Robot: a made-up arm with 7 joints.
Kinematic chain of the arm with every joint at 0, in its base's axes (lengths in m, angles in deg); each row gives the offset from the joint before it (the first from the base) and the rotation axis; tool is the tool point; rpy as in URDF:
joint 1: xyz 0 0 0.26 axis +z
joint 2: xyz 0 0 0 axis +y
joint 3: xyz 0 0 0.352 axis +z
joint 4: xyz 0.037 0 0 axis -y
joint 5: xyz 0.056 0 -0.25 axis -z
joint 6: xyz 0 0 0 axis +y
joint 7: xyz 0.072 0 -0.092 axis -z
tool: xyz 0 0 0 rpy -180 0 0
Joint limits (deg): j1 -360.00..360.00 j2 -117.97..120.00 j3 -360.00..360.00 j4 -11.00..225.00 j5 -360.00..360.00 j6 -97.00..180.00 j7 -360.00..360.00
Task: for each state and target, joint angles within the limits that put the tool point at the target. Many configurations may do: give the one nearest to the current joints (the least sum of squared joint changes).
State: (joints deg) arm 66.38 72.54 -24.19 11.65 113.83 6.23 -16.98
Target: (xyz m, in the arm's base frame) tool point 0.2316 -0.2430 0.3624
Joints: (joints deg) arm 24.71 47.87 -76.46 46.53 102.09 -4.47 -16.98
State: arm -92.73 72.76 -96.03 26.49 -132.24 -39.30 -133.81
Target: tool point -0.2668 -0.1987 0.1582
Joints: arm -92.08 82.46 -83.65 55.23 -118.00 -35.21 -133.81
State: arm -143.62 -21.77 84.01 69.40 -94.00 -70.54 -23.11
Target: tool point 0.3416 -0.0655 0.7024
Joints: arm -140.71 -17.14 83.45 102.33 -74.80 -55.43 -23.11
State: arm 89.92 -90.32 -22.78 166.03 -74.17 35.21 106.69
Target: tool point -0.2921 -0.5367 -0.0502
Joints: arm 69.56 -105.77 -25.18 202.10 -72.89 27.21 106.69
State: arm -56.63 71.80 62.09 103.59 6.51 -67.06 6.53
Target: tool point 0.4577 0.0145 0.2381
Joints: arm -35.38 73.47 68.15 49.97 6.70 -72.26 6.53
